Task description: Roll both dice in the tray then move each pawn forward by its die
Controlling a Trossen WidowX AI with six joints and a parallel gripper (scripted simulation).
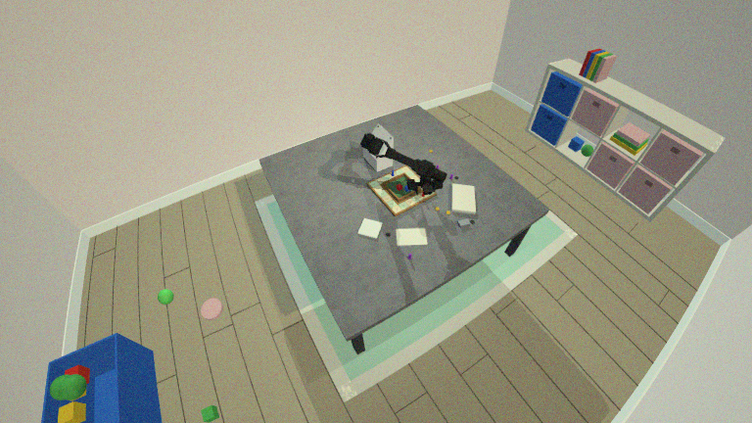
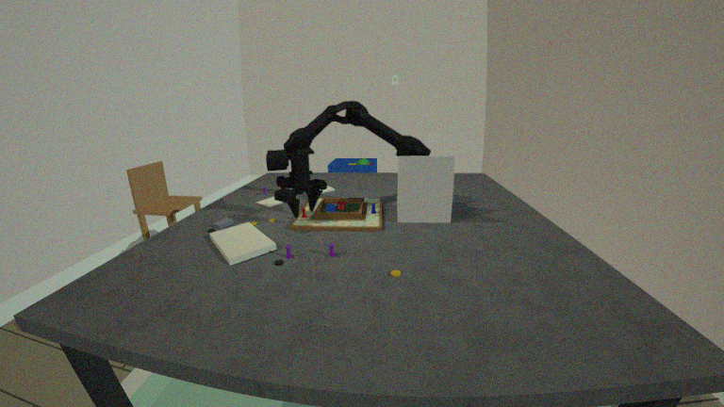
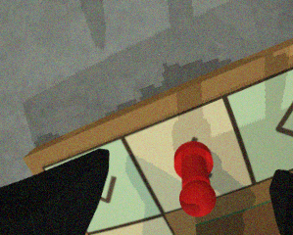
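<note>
The red pawn lies 1 cm above my gripper tip. Also, from my gripper tip: green tray: 11 cm behind, 7 cm to the right, 1 cm below; then blue pawn: 23 cm behind, 5 cm to the right, 1 cm above; then flat white box: 18 cm to the left, 13 cm ahead, 1 cm below.
</note>
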